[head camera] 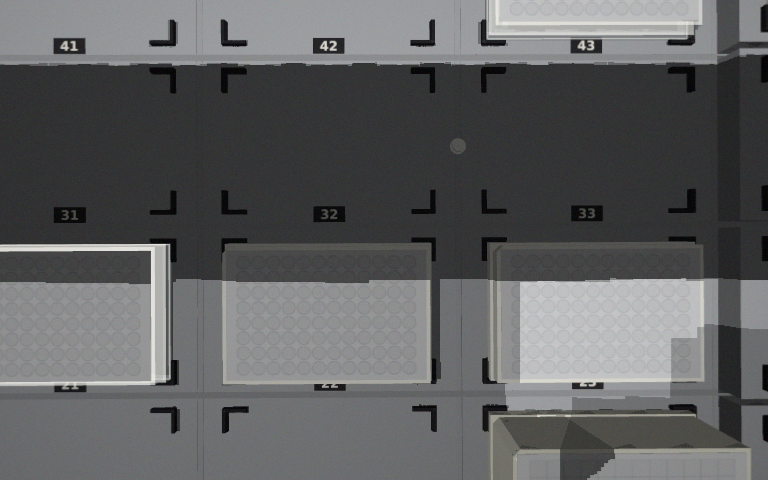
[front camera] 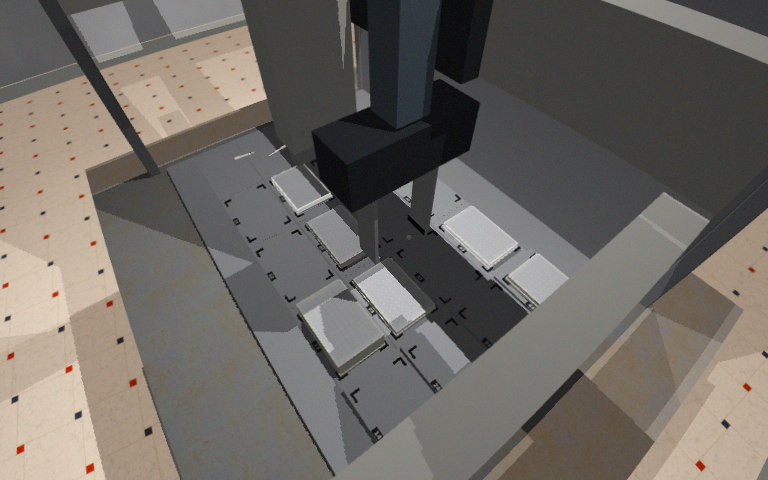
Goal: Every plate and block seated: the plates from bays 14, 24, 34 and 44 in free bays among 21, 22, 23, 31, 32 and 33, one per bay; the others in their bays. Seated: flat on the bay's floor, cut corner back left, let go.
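Where they show: gripper, fingertip midpoint: (front camera: 394,239); robot's base, link origin: (front camera: 226,203).
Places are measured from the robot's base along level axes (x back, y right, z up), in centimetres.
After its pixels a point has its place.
Observation:
My gripper (front camera: 395,246) @(z 16.0, x -39.2, y -15.0 cm) is open and empty, its jaws low above the deck beside bays 22 and 23; it does not show in the head view. A white-rimmed plate (front camera: 300,188) @(z 1.4, x -7.3, y -14.5 cm) (head camera: 70,322) @(z 1.4, x -7.6, y -14.6 cm) lies flat in bay 21. Grey-rimmed plates lie flat in bay 22 (front camera: 335,233) @(z 1.4, x -22.5, y -13.9 cm) (head camera: 327,316) @(z 1.4, x -22.9, y -14.9 cm) and bay 23 (front camera: 390,297) @(z 1.4, x -39.8, y -14.0 cm) (head camera: 600,322) @(z 1.4, x -39.2, y -14.5 cm); the latter's cut corner shows back left. Another plate (front camera: 538,280) @(z 2.9, x -53.3, y -35.8 cm) is in bay 44, partly hidden by the frame beam. A plate (front camera: 480,236) @(z 1.4, x -39.8, y -35.8 cm) (head camera: 600,8) @(z 1.4, x -39.3, y -33.3 cm) is in bay 43, and a tall block (front camera: 345,328) @(z 4.2, x -41.1, y -4.3 cm) (head camera: 679,466) @(z 4.2, x -41.7, y -7.5 cm) in bay 13. Bays 32 and 33 hold no plate.
The pale frame beam (front camera: 566,345) @(z 40.0, x -62.7, y -5.5 cm) crosses the front right and hides part of the deck. Two thin white pieces (front camera: 244,155) @(z 0.5, x 12.1, y -9.5 cm) (front camera: 277,151) @(z 0.3, x 8.6, y -16.6 cm) lie at the deck's far left end. A small round spot (front camera: 408,237) @(z 0.4, x -31.1, y -25.1 cm) (head camera: 457,146) @(z 0.4, x -30.9, y -25.3 cm) shows between bays 32 and 33.

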